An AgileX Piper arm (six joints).
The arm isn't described. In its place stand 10 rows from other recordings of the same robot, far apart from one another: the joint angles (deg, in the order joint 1, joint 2, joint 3, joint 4, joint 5, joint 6), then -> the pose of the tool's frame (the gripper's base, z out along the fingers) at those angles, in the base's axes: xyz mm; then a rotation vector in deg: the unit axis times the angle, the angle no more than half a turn.
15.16, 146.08, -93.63, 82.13, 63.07, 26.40 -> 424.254 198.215 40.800 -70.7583 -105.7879 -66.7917
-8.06, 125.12, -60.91, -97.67, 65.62, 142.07 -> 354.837 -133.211 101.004 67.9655 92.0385 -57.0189
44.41, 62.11, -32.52, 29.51, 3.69, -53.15 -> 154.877 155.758 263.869 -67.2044 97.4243 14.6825
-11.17, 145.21, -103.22, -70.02, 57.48, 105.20 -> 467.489 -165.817 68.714 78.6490 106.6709 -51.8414
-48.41, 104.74, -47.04, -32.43, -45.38, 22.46 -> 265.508 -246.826 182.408 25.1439 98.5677 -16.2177
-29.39, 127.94, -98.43, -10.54, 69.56, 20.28 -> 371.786 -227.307 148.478 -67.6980 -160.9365 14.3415
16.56, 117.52, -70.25, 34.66, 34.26, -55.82 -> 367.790 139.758 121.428 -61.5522 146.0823 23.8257
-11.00, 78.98, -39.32, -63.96, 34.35, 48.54 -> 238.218 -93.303 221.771 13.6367 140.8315 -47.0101
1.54, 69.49, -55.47, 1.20, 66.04, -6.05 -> 211.652 7.432 295.508 -10.4289 164.6985 0.8188
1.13, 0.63, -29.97, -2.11, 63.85, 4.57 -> -8.085 -3.168 279.524 3.7680 119.4234 0.9263
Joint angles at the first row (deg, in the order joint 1, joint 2, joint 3, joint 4, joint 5, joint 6):
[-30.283, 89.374, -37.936, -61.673, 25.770, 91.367]
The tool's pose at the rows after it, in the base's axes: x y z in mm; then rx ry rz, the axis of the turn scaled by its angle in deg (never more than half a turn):
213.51 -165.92 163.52 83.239 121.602 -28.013
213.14 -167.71 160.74 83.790 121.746 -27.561
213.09 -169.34 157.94 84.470 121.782 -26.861
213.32 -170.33 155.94 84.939 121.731 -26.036
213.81 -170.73 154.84 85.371 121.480 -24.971
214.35 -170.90 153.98 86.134 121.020 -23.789
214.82 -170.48 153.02 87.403 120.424 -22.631
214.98 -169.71 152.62 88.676 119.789 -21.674
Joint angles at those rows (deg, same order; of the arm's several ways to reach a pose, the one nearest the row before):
[-30.622, 90.097, -37.936, -61.659, 25.140, 91.367]
[-31.166, 90.670, -37.923, -61.603, 24.504, 91.392]
[-31.682, 91.266, -37.950, -61.378, 23.763, 91.440]
[-32.058, 91.680, -37.964, -61.133, 22.996, 91.483]
[-32.324, 91.892, -37.976, -60.693, 22.172, 91.492]
[-32.539, 92.057, -38.017, -59.917, 21.437, 91.498]
[-32.605, 92.212, -38.058, -58.663, 21.004, 91.488]
[-32.585, 92.213, -38.058, -57.348, 20.810, 91.431]

